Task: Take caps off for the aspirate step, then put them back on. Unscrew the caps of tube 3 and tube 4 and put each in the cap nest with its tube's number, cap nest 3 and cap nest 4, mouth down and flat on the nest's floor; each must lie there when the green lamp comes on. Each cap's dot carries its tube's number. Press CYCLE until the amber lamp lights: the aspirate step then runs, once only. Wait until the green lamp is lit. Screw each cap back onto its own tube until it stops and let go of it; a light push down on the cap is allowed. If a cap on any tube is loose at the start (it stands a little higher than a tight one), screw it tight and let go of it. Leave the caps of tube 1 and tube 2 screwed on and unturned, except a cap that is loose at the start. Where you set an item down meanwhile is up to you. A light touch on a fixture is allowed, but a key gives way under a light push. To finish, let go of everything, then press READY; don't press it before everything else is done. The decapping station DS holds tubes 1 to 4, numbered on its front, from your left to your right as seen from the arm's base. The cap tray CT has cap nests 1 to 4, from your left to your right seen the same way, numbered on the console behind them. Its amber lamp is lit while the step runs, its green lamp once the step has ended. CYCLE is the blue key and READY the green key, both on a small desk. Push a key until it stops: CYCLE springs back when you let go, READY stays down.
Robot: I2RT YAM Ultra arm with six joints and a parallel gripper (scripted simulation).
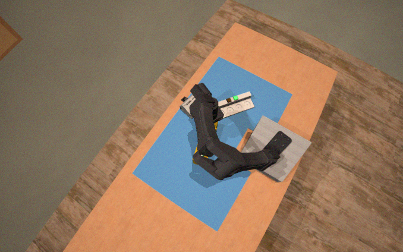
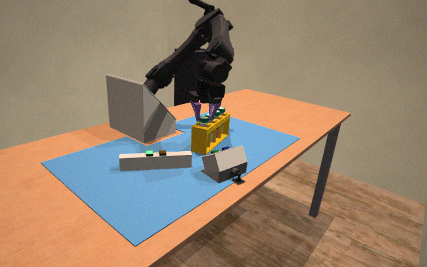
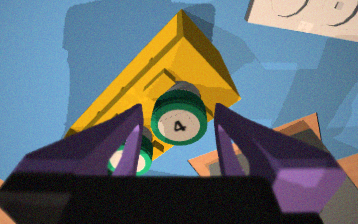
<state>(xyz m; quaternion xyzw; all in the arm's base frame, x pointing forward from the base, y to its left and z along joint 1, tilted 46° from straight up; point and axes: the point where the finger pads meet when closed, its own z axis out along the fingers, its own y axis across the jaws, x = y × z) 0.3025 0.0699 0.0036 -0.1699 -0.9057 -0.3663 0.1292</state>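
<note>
Now: the cap 4 right at my hand. Round my hand: cap 3 (5 cm to the left, 2 cm behind, 1 cm below); then blue key (14 cm ahead, 5 cm below, 3 cm to the right); then cap 2 (10 cm to the left, 4 cm behind, 1 cm below).
</note>
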